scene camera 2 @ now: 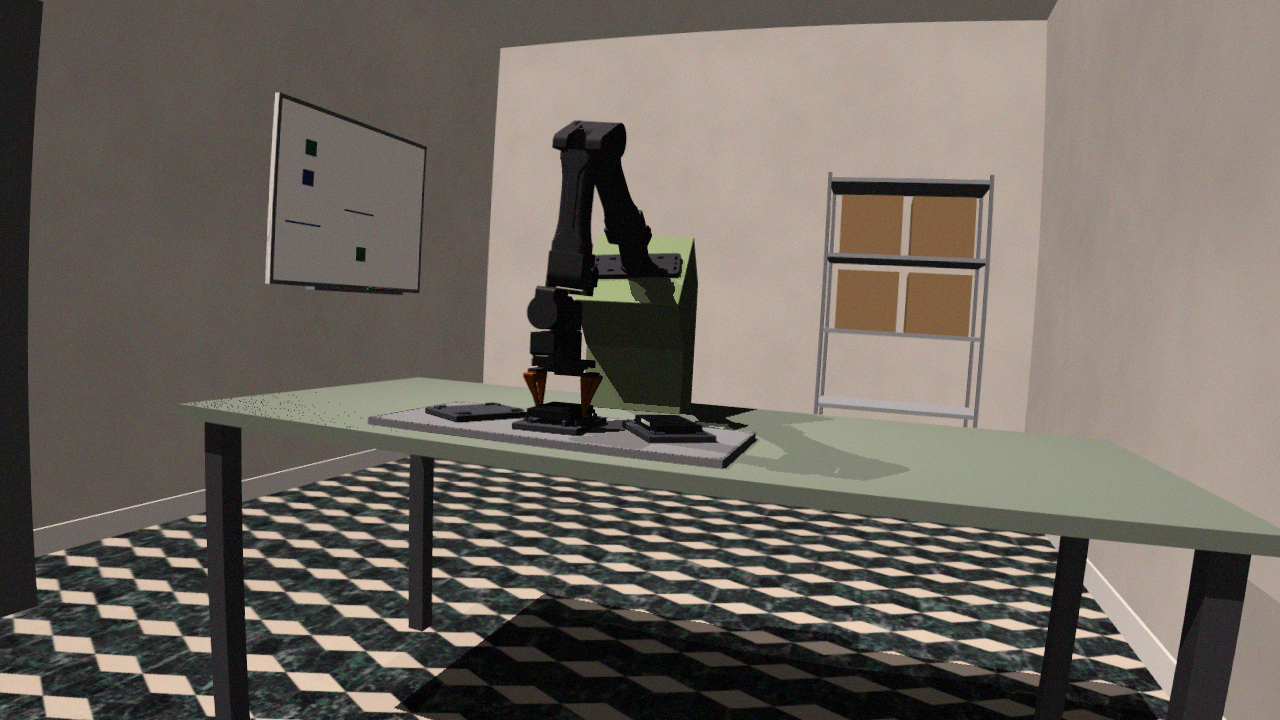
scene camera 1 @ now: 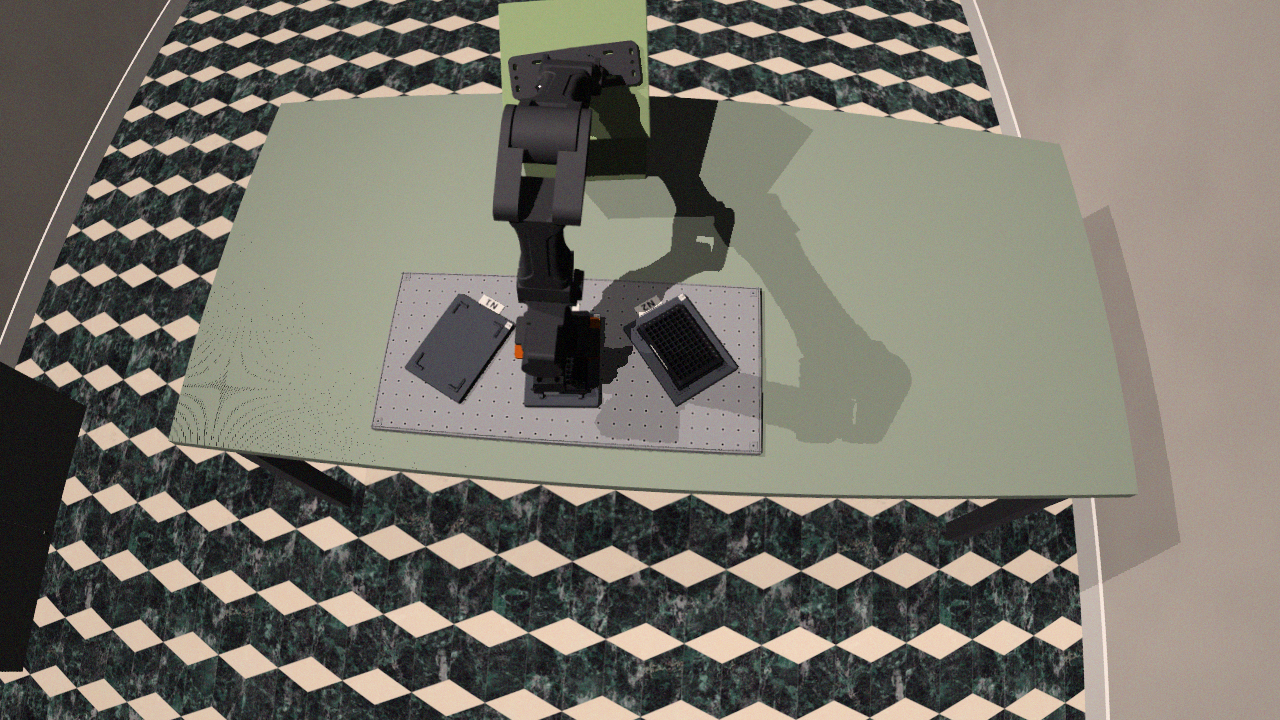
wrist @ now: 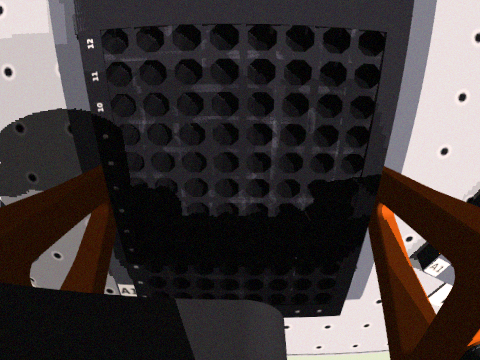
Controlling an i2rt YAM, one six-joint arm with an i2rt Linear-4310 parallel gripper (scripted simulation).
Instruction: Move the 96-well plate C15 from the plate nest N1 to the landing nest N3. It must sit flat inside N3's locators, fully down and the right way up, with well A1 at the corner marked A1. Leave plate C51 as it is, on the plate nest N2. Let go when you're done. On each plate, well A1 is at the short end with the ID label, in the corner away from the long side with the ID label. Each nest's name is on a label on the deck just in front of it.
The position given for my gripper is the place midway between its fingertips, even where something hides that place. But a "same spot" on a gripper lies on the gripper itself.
Labels:
My gripper shows in scene camera 2 [561, 414], in scene camera 1 and in the wrist view. The same spot on my gripper: [wrist: 79, 313] is [scene camera 1: 570, 356].

